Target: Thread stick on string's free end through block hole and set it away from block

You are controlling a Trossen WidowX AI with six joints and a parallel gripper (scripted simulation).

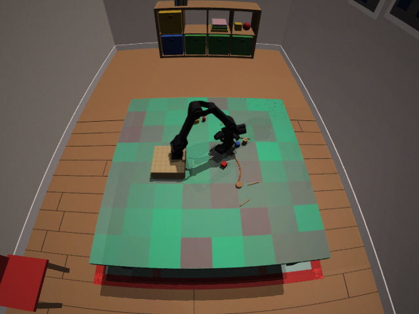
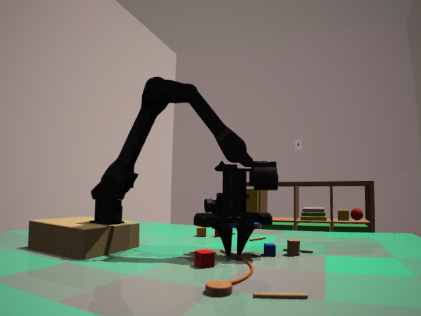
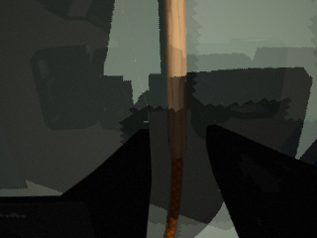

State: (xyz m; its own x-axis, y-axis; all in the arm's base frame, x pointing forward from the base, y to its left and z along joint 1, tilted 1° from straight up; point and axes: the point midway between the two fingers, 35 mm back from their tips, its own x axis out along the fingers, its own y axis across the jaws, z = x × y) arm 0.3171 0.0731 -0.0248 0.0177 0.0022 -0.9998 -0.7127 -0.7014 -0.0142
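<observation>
My gripper tip is now 8 cm short of the blue cube, 4 cm to the right of it and 1 cm below it. From my gripper tip the other things lie so: red block 12 cm to the right, 3 cm behind, 1 cm above; thin wooden stick 1 cm to the left, 1 cm behind; wooden cylinder 13 cm ahead, 7 cm to the left, 2 cm above.
</observation>
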